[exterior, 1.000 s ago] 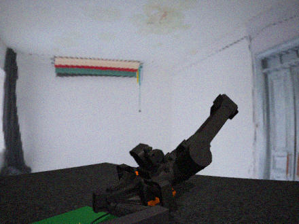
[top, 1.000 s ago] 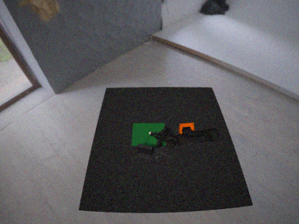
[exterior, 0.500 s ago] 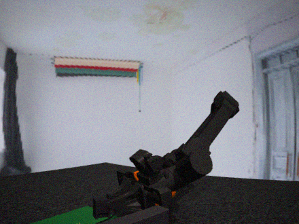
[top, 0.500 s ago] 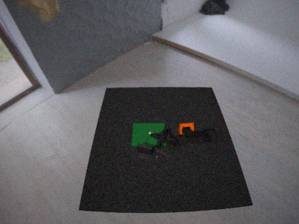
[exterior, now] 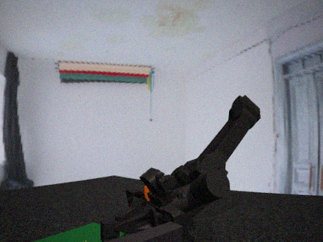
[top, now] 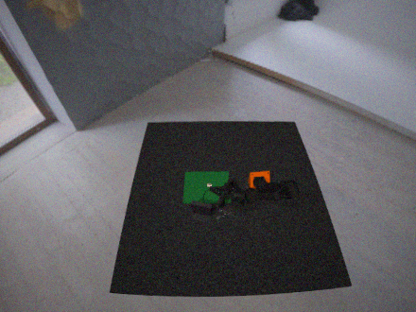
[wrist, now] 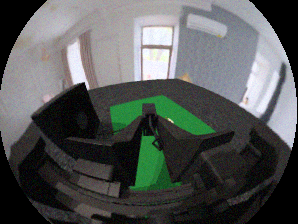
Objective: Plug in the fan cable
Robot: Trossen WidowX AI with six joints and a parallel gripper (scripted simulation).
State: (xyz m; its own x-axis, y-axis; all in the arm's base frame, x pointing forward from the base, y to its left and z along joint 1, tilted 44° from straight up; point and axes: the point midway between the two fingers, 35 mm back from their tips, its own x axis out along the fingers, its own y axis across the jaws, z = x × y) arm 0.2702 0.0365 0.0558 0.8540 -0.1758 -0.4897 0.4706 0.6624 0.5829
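Right now my gripper tip is 20 mm short of the pale four-pin header, 70 mm to the left of it and 80 mm above it. Round my gripper tip: dark fan plug (10 mm below); black fan (70 mm ahead, 110 mm to the left, 20 mm below); green board (40 mm ahead, 60 mm to the right, 90 mm below).
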